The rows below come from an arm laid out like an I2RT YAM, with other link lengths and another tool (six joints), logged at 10 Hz.
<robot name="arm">
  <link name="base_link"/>
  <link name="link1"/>
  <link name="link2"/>
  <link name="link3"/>
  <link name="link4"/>
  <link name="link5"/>
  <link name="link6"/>
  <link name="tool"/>
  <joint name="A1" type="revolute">
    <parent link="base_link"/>
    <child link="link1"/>
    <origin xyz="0 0 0.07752"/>
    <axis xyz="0 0 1"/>
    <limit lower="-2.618" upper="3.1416"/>
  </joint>
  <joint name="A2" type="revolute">
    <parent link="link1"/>
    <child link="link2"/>
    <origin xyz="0.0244 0.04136 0.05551" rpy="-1.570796 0 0"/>
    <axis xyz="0 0 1"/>
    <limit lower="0" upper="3.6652"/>
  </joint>
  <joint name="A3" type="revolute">
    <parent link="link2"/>
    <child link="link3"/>
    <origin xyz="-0.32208 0 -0.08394" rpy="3.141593 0 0"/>
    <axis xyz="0 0 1"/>
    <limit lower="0" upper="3.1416"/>
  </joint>
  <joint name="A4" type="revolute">
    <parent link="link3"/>
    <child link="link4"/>
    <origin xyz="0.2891 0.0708 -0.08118"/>
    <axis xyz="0 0 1"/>
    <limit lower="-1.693" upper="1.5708"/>
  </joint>
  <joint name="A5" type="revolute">
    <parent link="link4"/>
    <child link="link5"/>
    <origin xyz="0.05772 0.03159 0.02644" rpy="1.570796 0 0"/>
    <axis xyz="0 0 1"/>
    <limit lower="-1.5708" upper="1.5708"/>
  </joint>
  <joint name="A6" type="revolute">
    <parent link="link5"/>
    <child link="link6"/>
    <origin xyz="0.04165 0 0.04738" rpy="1.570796 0 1.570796"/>
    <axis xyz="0 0 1"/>
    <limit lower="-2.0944" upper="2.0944"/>
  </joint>
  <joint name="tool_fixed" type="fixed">
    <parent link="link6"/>
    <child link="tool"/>
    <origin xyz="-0.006 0.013 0.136" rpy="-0.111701 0 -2.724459"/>
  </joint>
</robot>
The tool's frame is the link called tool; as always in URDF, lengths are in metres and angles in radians.
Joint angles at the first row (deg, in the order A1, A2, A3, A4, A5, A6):
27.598, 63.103, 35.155, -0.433, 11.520, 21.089
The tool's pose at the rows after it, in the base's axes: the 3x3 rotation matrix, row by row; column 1 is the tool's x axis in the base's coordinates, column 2 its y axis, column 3 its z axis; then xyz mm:
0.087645 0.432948 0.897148; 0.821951 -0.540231 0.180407; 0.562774 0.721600 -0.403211; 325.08 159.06 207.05
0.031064 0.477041 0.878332; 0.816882 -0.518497 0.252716; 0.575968 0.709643 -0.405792; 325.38 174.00 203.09
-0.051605 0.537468 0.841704; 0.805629 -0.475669 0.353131; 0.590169 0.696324 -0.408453; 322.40 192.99 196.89
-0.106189 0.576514 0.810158; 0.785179 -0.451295 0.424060; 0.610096 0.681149 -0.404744; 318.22 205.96 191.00
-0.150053 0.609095 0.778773; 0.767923 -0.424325 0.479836; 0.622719 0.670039 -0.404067; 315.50 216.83 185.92
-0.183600 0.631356 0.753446; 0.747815 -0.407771 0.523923; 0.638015 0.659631 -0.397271; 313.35 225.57 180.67
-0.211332 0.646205 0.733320; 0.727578 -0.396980 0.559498; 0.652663 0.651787 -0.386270; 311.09 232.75 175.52
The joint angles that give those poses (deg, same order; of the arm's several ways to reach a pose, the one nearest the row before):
27.511, 63.894, 34.894, -0.265, 10.202, 21.706
27.597, 65.475, 34.892, 1.565, 6.081, 20.574
27.599, 67.319, 34.629, 3.775, 0.101, 18.550
27.598, 68.548, 33.840, 6.056, -4.293, 17.757
27.598, 70.041, 33.574, 7.730, -7.899, 16.878
27.598, 71.448, 32.962, 10.011, -10.803, 16.523
27.684, 72.681, 32.083, 12.649, -13.087, 16.435

